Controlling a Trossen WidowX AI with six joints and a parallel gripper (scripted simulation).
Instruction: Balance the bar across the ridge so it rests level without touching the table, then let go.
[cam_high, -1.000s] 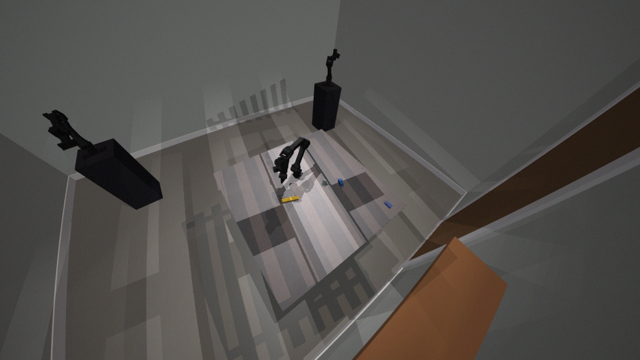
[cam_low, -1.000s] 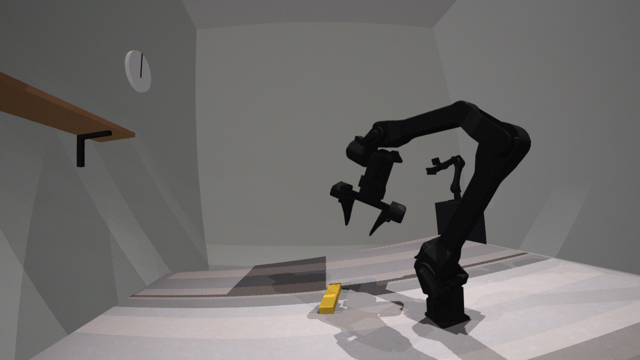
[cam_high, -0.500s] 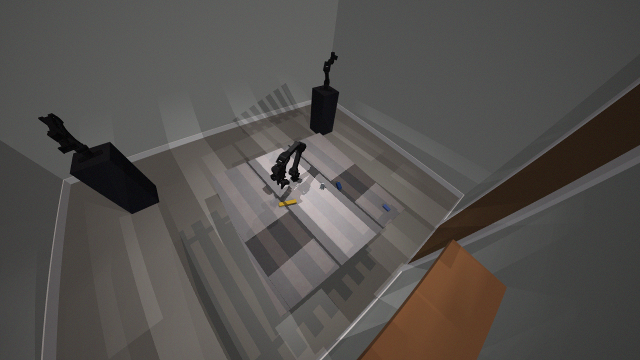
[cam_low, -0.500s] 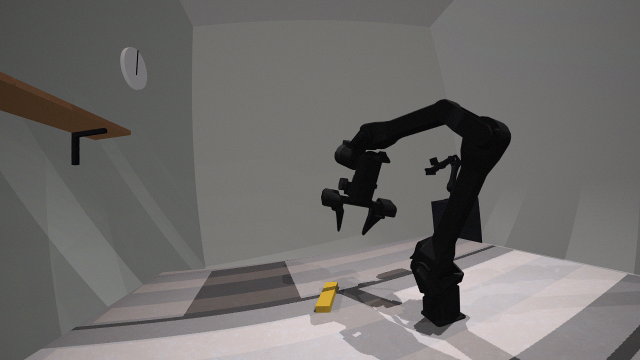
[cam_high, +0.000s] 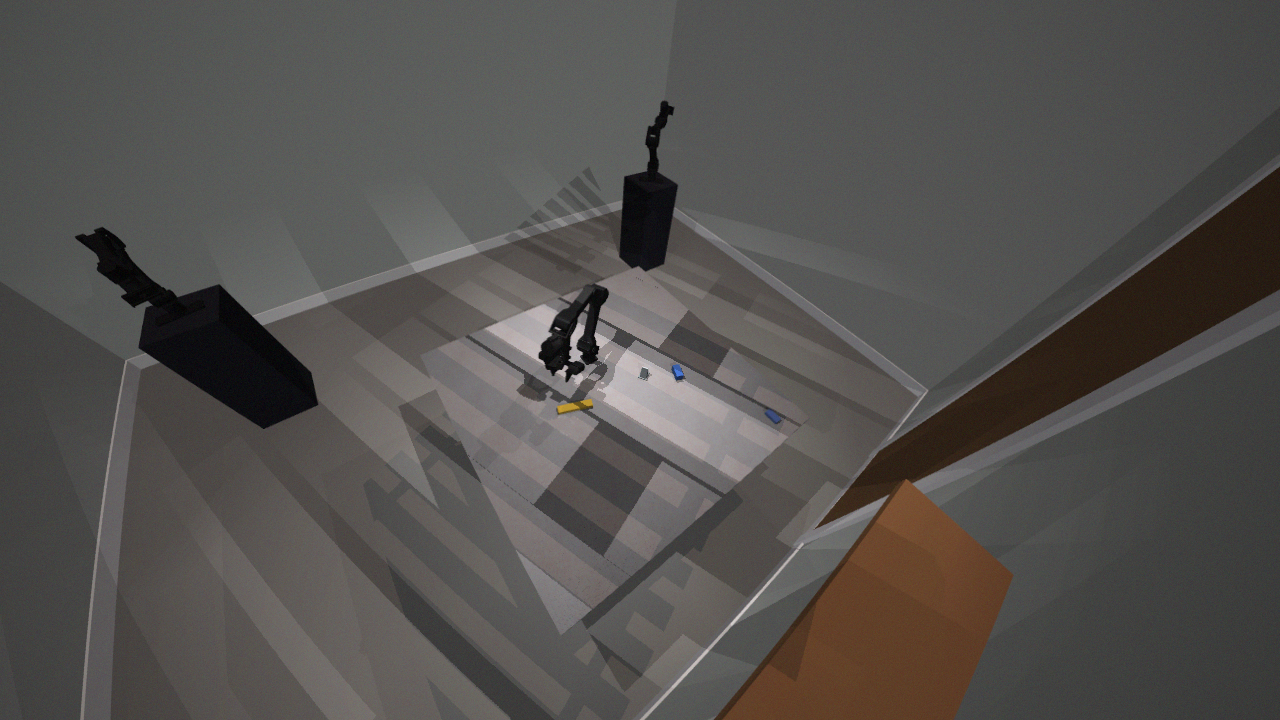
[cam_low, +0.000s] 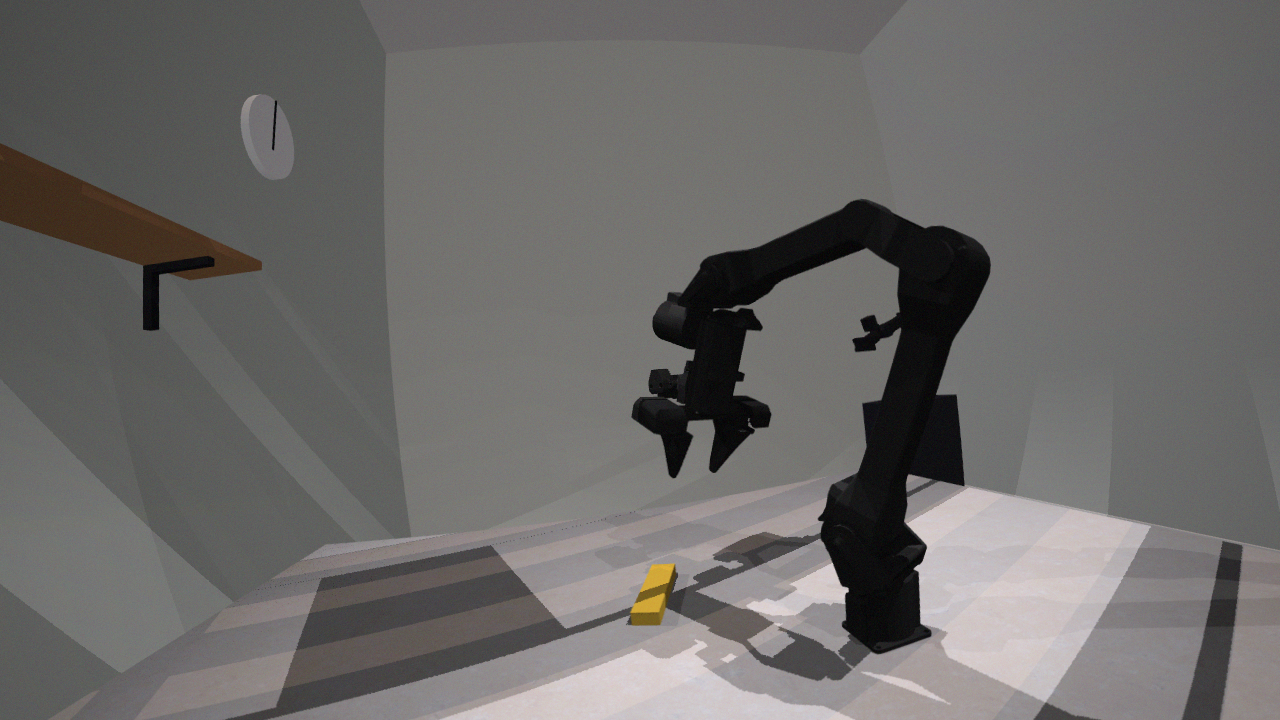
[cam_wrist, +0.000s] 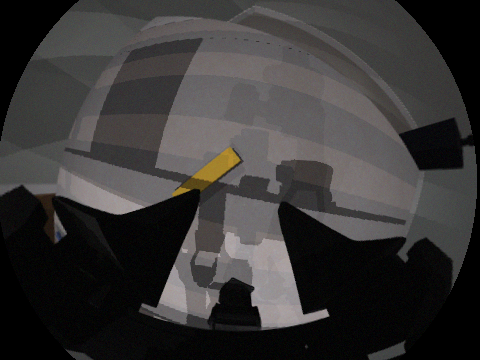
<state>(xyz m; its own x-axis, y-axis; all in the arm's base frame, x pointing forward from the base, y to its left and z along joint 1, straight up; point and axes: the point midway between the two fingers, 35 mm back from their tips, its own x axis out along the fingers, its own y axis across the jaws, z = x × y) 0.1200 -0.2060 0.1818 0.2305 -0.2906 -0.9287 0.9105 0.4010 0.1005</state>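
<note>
Now: gripper tip 14 cm above the yellow bar, 7 cm short of it and 2 cm to the right of it. From my gripper tip the other things lie so: blue block (51 cm to the left, 18 cm ahead, 13 cm below).
</note>
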